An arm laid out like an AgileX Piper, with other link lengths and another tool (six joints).
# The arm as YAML. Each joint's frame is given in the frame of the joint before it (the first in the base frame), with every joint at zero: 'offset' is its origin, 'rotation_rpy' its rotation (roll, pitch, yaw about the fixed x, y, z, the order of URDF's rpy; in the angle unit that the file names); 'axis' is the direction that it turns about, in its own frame. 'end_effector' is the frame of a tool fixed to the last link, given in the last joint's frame.
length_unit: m
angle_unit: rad
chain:
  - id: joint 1
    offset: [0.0, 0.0, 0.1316]
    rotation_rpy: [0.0, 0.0, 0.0]
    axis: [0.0, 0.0, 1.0]
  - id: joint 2
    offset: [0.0, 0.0, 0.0]
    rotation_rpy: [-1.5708, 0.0, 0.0]
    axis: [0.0, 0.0, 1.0]
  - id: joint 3
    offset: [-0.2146, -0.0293, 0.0]
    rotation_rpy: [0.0, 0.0, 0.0]
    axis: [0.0, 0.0, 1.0]
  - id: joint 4
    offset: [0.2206, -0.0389, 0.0]
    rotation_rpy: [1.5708, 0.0, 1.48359]
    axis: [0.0, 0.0, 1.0]
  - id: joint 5
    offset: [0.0, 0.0, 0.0]
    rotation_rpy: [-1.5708, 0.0, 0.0]
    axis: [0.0, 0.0, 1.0]
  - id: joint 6
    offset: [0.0, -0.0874, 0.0]
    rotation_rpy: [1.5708, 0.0, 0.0]
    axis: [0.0, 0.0, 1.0]
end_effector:
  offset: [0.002, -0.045, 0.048]
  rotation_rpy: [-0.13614, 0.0, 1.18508]
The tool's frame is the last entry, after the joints.
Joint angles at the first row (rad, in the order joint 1, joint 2, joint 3, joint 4, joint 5, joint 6):
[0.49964, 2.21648, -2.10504, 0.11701, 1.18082, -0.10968]
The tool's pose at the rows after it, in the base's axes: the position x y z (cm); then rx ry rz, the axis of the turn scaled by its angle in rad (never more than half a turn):
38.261 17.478 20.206 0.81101 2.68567 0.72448
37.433 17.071 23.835 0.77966 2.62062 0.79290
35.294 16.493 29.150 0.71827 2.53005 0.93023
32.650 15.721 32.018 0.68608 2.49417 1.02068
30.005 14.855 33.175 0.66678 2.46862 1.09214
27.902 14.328 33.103 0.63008 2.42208 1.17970
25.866 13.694 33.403 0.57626 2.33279 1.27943
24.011 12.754 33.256 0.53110 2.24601 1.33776
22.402 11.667 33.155 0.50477 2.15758 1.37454
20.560 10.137 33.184 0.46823 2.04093 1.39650
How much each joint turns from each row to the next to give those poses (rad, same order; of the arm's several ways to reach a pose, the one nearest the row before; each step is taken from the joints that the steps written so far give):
[0.00000, -0.07199, -0.01489, -0.00001, 0.04207, 0.00001]
[-0.00001, -0.08867, -0.00098, 0.00253, 0.01195, -0.00001]
[0.00001, -0.15228, 0.02294, 0.03870, 0.00723, -0.01517]
[-0.00002, -0.14460, 0.08512, 0.04416, 0.00201, -0.01103]
[0.00001, -0.15267, 0.15171, 0.04130, -0.03848, -0.01437]
[-0.00001, -0.14922, 0.19686, 0.05536, -0.10562, -0.04372]
[0.00000, -0.15334, 0.18190, 0.05924, -0.12218, -0.05802]
[0.00004, -0.14353, 0.16990, 0.03825, -0.10862, -0.05410]
[-0.00007, -0.12737, 0.13605, 0.01738, -0.08934, -0.03021]
[0.00004, -0.15260, 0.14392, -0.00293, -0.09856, -0.02560]

